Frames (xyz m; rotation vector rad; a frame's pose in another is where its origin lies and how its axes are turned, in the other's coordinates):
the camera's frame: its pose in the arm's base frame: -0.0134 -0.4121 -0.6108 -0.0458 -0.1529 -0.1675
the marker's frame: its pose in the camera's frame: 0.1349 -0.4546 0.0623 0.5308 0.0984 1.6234
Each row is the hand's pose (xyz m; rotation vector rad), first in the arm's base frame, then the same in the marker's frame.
Working: the arm's base frame: its pose in the marker's frame: 0.9686 0.1798 0.2555 -0.3683 0.0224 -1.4888

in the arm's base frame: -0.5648 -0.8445 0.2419 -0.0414 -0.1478 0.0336
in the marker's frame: 0.1580 0.7529 0.5795 -0.5084 -0.0581 -1.4264
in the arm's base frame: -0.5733 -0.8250 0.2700 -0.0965 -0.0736 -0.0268
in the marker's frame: 0.1827 0.7683 0.5993 -0.5029 0.0308 -1.5031
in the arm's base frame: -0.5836 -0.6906 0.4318 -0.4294 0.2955 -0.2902
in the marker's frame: 0.3504 0.8199 0.7159 -0.5078 0.5506 -1.8159
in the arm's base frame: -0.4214 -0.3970 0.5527 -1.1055 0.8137 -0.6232
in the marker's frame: 0.6781 0.7003 0.7896 -0.6460 1.5386 -2.0486
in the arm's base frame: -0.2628 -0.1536 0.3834 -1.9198 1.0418 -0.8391
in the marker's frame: 0.8875 0.5167 0.6013 1.0107 -2.2635 1.6872
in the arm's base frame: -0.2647 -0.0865 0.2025 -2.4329 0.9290 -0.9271
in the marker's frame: 0.9090 0.4801 0.4131 1.1933 -2.1054 1.1248
